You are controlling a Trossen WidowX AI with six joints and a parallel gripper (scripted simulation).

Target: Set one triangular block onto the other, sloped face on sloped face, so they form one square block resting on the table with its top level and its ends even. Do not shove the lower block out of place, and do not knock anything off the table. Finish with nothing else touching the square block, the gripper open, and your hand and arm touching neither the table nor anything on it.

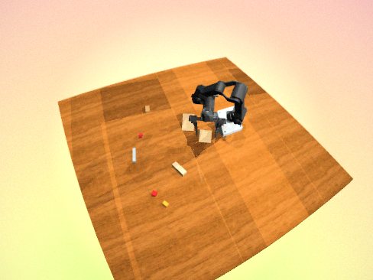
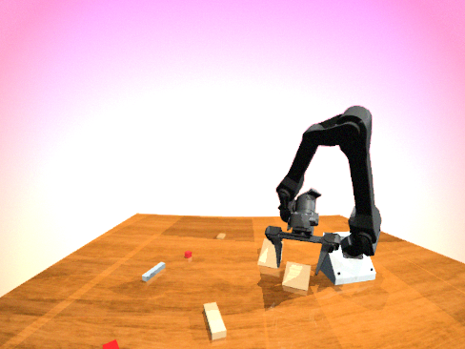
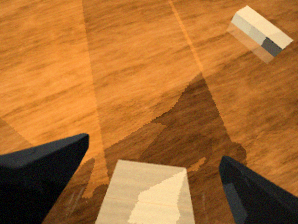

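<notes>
My gripper tip is 20 mm past the tan triangular block, 50 mm to the left of it and 30 mm above it. The rest, counted from my gripper tip: yellow cube 300 mm ahead, 270 mm to the left, 40 mm below; then cream bar 180 mm ahead, 110 mm to the left, 40 mm below.
</notes>
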